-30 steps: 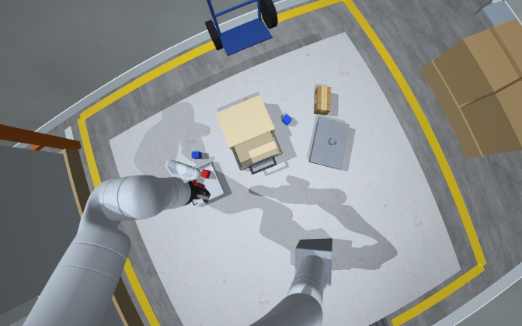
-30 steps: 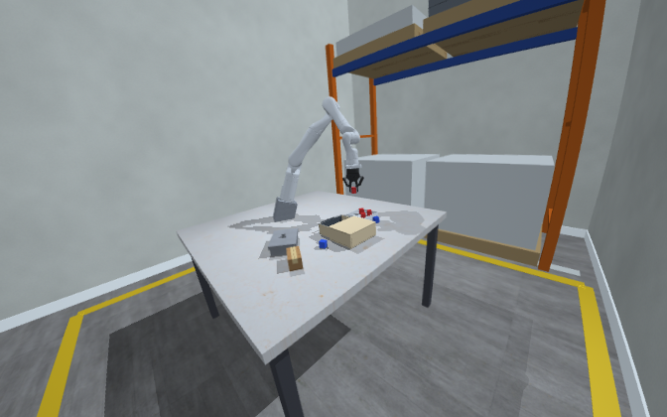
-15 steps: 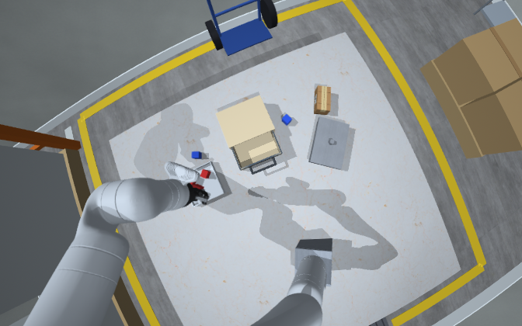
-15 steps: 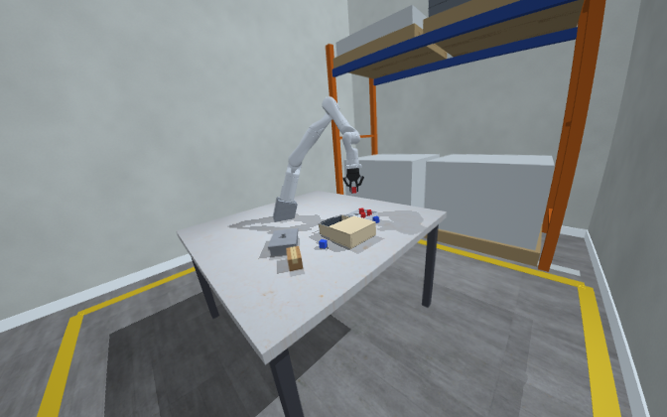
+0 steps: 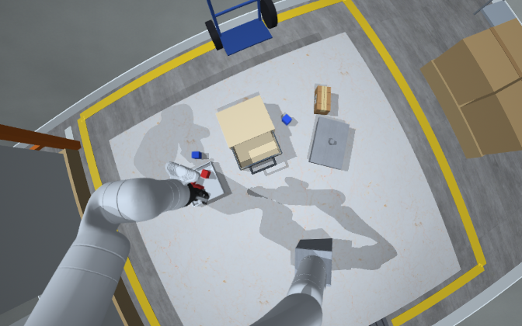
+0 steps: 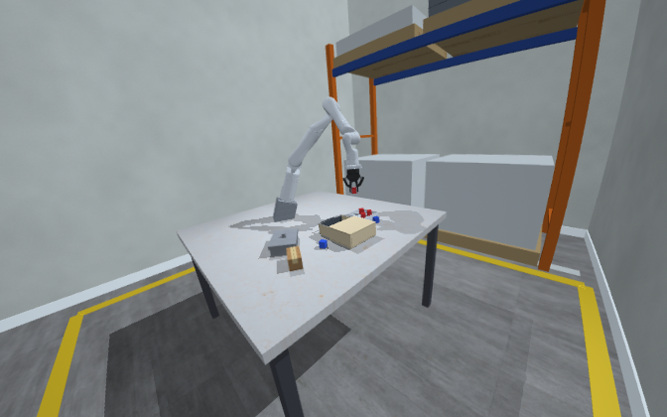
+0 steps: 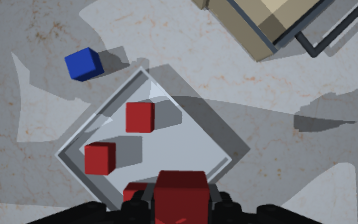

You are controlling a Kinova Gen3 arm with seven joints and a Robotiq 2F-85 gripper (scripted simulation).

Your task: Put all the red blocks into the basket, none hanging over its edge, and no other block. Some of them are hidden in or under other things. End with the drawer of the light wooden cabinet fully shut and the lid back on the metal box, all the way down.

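Right now my hand is 4 cm short of the basket, 3 cm to the right of it and 17 cm above it. Round my hand: light wooden cabinet: 10 cm ahead, 25 cm to the right, 15 cm below; then lid: 10 cm behind, 50 cm to the right, 14 cm below; then drawer: 4 cm ahead, 24 cm to the right, 15 cm below.
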